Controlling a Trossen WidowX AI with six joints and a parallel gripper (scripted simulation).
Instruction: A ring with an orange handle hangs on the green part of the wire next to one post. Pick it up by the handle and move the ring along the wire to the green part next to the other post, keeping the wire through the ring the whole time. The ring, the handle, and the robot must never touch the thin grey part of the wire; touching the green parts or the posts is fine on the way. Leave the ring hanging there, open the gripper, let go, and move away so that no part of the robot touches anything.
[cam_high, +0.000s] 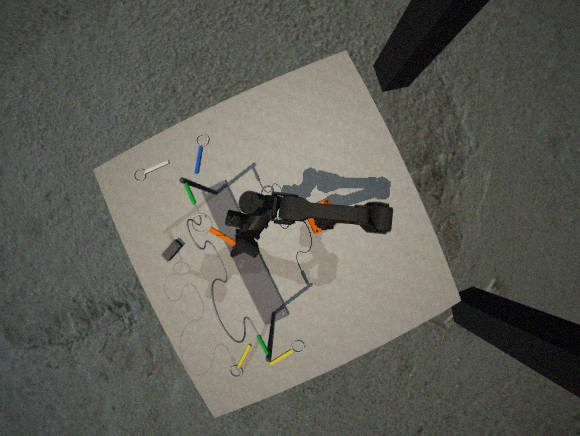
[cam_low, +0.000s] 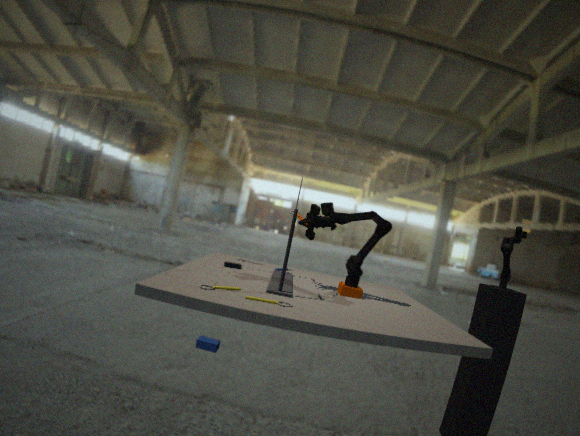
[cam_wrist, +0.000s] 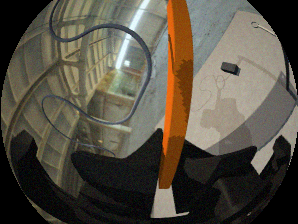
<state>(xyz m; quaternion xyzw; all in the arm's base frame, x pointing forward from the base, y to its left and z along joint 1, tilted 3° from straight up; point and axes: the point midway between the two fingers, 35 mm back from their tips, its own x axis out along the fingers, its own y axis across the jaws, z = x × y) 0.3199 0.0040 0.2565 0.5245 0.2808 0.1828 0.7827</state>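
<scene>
The orange-handled ring lies 2 cm ahead of my gripper tip, 8 cm to the right of it and 3 cm above it. The rest, counted from my gripper tip: white-handled ring: 34 cm ahead, 43 cm to the right, 31 cm below; then blue-handled ring: 9 cm ahead, 45 cm to the right, 31 cm below; then dark block: 32 cm ahead, 7 cm to the right, 30 cm below.
</scene>
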